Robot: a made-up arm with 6 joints.
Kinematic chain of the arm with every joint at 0, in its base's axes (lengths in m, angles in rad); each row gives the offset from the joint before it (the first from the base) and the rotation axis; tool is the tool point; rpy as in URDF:
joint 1: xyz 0 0 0.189 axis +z
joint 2: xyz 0 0 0 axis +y
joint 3: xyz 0.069 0 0.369 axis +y
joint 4: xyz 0.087 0 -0.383 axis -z
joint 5: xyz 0 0 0 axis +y
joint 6: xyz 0.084 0 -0.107 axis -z
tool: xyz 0 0 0 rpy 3.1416 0 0
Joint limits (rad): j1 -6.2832..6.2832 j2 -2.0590..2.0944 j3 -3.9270..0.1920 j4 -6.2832..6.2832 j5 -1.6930..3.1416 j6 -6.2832..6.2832
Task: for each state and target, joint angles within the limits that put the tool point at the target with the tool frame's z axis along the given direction. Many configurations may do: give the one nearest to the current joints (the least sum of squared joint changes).
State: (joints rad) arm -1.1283 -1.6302 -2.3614 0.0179 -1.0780 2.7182
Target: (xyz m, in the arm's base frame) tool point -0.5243 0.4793 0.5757 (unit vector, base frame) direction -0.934 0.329 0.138
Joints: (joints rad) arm -0.8620 -1.2147 -2.5658 0.6846 -0.8990 2.7182
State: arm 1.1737 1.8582 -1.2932 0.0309 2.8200 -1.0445
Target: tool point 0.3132 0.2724 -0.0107 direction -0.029 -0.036 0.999
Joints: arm 0.8659 1.1853 -1.2304 -0.8291 3.1399 -1.0445
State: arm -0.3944 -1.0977 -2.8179 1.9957 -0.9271 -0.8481
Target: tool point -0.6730 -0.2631 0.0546 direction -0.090 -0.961 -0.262
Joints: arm 0.2063 -1.8589 -2.7690 1.2710 -1.3059 -0.8481
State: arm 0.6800 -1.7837 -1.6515 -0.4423 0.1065 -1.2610
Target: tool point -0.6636 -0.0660 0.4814 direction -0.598 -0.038 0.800
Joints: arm 0.1123 -2.0133 -1.3603 -0.0732 -0.4113 -1.2610
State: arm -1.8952 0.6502 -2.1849 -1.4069 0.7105 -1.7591
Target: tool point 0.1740 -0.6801 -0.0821 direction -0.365 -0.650 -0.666
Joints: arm -1.3440 1.0537 -1.6168 -1.7879 0.5399 -1.7591
